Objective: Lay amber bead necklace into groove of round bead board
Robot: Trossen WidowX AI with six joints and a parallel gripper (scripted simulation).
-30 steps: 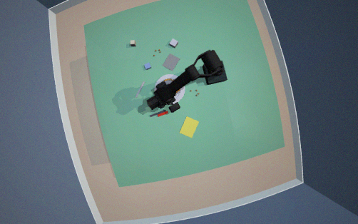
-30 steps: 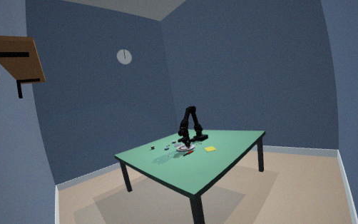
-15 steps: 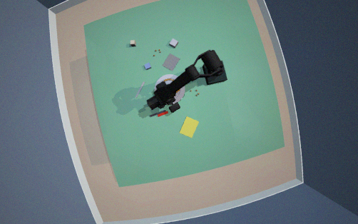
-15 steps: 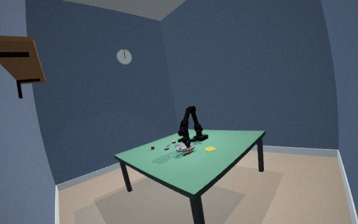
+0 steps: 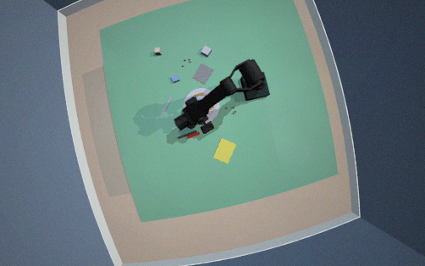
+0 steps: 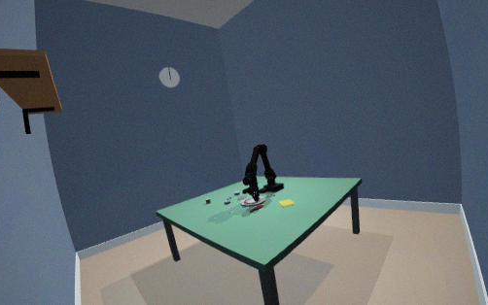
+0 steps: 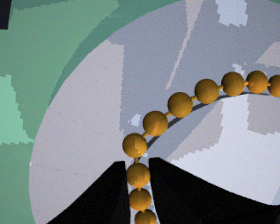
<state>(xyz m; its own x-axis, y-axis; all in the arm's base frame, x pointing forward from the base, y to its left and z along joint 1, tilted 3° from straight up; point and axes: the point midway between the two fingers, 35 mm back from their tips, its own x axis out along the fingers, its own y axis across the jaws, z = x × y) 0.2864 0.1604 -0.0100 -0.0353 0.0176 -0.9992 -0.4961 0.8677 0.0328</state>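
Right now my gripper tip is 60 mm to the left of the round grey bead board and 10 mm above it. From my gripper tip the other things lie so: yellow pad (120 mm behind, 200 mm to the left, 10 mm below); then grey rod (200 mm ahead, 70 mm to the right, 10 mm below); then red-handled tool (60 mm ahead, 100 mm to the left, 10 mm below).
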